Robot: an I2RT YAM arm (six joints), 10 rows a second.
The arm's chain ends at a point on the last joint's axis. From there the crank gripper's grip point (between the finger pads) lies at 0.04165 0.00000 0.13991 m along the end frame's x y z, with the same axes.
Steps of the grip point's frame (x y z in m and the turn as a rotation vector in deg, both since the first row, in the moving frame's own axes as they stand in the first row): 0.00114, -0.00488, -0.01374, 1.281, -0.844, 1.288; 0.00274, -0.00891, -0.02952, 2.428, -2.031, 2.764; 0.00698, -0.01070, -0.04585, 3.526, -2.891, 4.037; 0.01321, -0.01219, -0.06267, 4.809, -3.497, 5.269; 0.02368, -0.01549, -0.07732, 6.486, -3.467, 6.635; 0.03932, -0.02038, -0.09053, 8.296, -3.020, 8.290; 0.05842, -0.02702, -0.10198, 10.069, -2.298, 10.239
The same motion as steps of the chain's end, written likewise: 0.00318, -0.00266, -0.01431, 1.281, -0.844, 1.288; 0.00763, -0.00484, -0.03082, 2.428, -2.031, 2.764; 0.01388, -0.00472, -0.04760, 3.526, -2.891, 4.037; 0.02144, -0.00380, -0.06461, 4.809, -3.497, 5.269; 0.03154, -0.00390, -0.07895, 6.486, -3.467, 6.635; 0.04567, -0.00556, -0.09149, 8.296, -3.020, 8.290; 0.06248, -0.00941, -0.10202, 10.069, -2.298, 10.239
